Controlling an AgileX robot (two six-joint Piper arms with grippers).
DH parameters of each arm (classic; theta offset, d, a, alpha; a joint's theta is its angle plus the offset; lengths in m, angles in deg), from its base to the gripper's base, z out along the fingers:
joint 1: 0 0.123 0 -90
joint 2: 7.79 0 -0.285 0
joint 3: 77.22 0 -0.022 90
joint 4: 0 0.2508 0 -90
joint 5: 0 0 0.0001 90
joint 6: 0 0.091 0 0
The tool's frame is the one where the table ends.
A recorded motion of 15 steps. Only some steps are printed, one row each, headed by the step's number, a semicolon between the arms.
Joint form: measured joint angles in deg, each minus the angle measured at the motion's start. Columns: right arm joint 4, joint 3, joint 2, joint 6, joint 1, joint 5; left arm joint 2, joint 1, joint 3, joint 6, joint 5, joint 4.
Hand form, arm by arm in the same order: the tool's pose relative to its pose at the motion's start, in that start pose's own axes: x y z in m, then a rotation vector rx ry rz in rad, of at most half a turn. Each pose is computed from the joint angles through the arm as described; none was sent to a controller.
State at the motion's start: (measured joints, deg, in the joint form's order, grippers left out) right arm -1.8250 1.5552 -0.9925 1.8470 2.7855 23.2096; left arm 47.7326 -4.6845 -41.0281 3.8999 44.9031 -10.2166
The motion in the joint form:
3: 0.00 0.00 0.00 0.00 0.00 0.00; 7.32 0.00 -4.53 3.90 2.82 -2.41
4: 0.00 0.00 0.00 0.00 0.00 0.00; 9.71 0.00 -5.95 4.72 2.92 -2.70
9: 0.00 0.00 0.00 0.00 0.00 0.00; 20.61 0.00 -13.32 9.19 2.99 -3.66
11: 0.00 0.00 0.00 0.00 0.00 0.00; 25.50 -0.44 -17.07 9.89 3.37 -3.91
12: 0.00 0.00 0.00 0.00 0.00 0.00; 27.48 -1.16 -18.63 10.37 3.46 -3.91
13: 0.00 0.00 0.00 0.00 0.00 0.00; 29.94 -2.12 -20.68 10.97 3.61 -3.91
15: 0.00 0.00 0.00 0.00 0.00 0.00; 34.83 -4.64 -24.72 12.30 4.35 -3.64
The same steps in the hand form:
3: 0.0000 0.0000 0.0000 0.0000 0.0000 0.0000; -0.0188 -0.0024 0.0167 0.0335 0.0940 0.0320
4: 0.0000 0.0000 0.0000 0.0000 0.0000 0.0000; -0.0255 -0.0023 0.0232 0.0374 0.1118 0.0402
9: 0.0000 0.0000 0.0000 0.0000 0.0000 0.0000; -0.0583 -0.0013 0.0554 0.0537 0.1706 0.0967
11: 0.0000 0.0000 0.0000 0.0000 0.0000 0.0000; -0.0727 -0.0025 0.0713 0.0638 0.1969 0.1086
12: 0.0000 0.0000 0.0000 0.0000 0.0000 0.0000; -0.0782 -0.0053 0.0783 0.0727 0.2069 0.1256
13: 0.0000 0.0000 0.0000 0.0000 0.0000 0.0000; -0.0850 -0.0095 0.0871 0.0847 0.2180 0.1481
15: 0.0000 0.0000 0.0000 0.0000 0.0000 0.0000; -0.0961 -0.0216 0.1056 0.1135 0.2497 0.2074

